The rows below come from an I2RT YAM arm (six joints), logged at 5 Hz.
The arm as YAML. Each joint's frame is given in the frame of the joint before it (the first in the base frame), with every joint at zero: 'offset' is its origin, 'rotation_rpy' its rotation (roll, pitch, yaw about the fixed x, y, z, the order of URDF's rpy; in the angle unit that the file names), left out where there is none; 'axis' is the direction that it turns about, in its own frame. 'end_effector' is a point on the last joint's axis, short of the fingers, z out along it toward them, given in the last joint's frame.
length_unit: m
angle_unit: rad
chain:
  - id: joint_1
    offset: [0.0, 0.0, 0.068]
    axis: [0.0, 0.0, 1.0]
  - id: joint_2
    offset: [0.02, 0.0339, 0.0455]
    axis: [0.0, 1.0, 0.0]
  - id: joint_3
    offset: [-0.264, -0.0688, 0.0]
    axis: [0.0, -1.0, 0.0]
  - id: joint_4
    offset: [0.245, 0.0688, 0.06]
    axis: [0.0, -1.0, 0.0]
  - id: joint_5
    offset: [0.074, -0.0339, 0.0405]
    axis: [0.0, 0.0, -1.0]
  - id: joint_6
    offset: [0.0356, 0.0, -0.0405]
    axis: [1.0, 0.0, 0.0]
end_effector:
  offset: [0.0, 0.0, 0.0]
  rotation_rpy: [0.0, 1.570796, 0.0]
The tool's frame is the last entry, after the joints.
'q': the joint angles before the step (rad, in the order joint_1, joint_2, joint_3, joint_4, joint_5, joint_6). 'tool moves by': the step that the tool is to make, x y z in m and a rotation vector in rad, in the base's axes. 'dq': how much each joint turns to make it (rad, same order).
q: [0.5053 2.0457 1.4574 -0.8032 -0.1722 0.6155]
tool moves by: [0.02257 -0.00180 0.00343 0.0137 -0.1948 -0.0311]
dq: [-0.0233 0.0026 -0.0015 0.1804 0.0794 -0.0137]
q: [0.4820 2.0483 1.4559 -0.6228 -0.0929 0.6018]
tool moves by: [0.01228 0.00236 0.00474 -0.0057 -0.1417 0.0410]
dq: [-0.0046 0.0008 -0.0004 0.1194 0.0461 -0.0702]
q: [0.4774 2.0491 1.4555 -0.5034 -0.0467 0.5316]
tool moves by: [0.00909 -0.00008 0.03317 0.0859 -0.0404 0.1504]
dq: [-0.0206 -0.0244 0.0859 -0.0492 -0.1340 -0.1221]
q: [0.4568 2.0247 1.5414 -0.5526 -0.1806 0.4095]
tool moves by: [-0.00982 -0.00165 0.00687 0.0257 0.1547 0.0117]
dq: [-0.0004 -0.0012 0.0480 -0.1697 -0.0866 0.0317]
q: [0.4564 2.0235 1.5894 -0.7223 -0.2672 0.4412]
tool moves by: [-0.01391 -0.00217 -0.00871 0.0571 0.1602 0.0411]
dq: [-0.0003 0.0004 -0.0225 -0.0947 -0.1286 0.0038]
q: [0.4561 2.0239 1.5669 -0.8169 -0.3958 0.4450]
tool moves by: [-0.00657 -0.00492 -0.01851 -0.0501 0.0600 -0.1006]
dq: [0.0000 0.0008 -0.0675 0.0282 0.0454 0.0984]
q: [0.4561 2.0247 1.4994 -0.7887 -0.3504 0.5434]
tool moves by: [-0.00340 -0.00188 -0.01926 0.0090 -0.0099 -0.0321]
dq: [-0.0001 0.0011 -0.0816 0.1072 0.0049 0.0339]
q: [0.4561 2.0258 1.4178 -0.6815 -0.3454 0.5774]
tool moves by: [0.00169 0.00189 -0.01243 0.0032 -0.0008 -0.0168]
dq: [0.0026 0.0233 -0.0191 0.0515 0.0031 0.0205]
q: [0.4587 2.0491 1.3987 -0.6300 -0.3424 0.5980]
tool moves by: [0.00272 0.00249 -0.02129 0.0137 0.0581 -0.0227]
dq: [0.0000 0.0580 0.0000 0.0240 -0.0305 0.0343]
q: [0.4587 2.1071 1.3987 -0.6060 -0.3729 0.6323]
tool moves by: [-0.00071 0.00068 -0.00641 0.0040 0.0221 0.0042]
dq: [0.0012 0.0160 -0.0015 -0.0004 -0.0137 0.0004]
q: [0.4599 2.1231 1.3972 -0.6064 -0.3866 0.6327]
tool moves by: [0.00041 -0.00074 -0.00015 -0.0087 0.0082 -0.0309]
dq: [-0.0012 0.0000 -0.0001 0.0000 0.0111 0.0301]
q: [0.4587 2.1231 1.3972 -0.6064 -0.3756 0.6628]
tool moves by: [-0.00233 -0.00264 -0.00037 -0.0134 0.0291 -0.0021]
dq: [-0.0034 -0.0004 0.0011 -0.0339 -0.0011 -0.0012]
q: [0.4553 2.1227 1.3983 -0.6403 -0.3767 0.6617]
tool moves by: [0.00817 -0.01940 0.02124 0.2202 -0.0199 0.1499]
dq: [-0.0706 -0.0362 0.0175 -0.0396 -0.2361 -0.1976]
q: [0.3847 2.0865 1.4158 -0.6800 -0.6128 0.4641]
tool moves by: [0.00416 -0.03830 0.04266 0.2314 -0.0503 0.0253]
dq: [-0.1102 -0.1026 0.0001 -0.0526 -0.2296 -0.1092]
